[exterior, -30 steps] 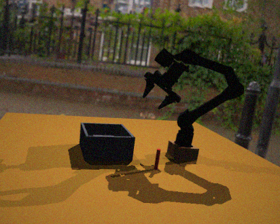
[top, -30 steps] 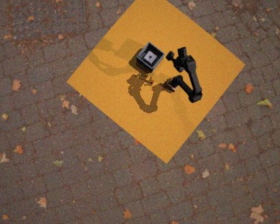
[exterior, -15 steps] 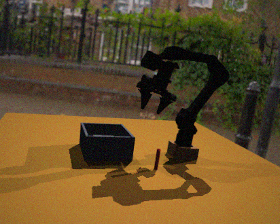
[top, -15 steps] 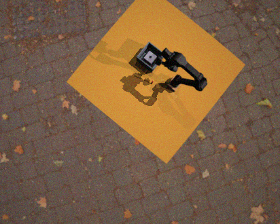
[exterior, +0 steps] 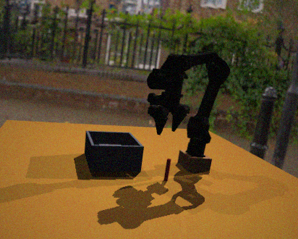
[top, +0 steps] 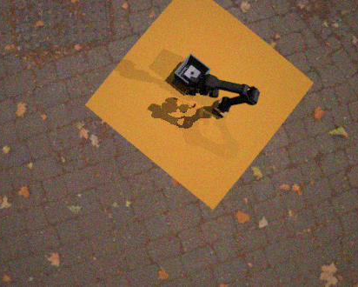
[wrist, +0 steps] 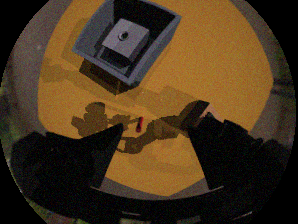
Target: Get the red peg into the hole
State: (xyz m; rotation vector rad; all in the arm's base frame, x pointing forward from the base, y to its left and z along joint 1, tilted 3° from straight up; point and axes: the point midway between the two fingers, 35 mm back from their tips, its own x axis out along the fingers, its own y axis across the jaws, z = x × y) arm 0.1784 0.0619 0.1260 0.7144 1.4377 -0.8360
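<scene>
My gripper tip is 6 cm to the right of the red peg and 12 cm above it. Also, from my gripper tip: grey plate: 17 cm ahead, 11 cm to the right, 11 cm below; then dark box: 17 cm ahead, 11 cm to the right, 13 cm below.
</scene>
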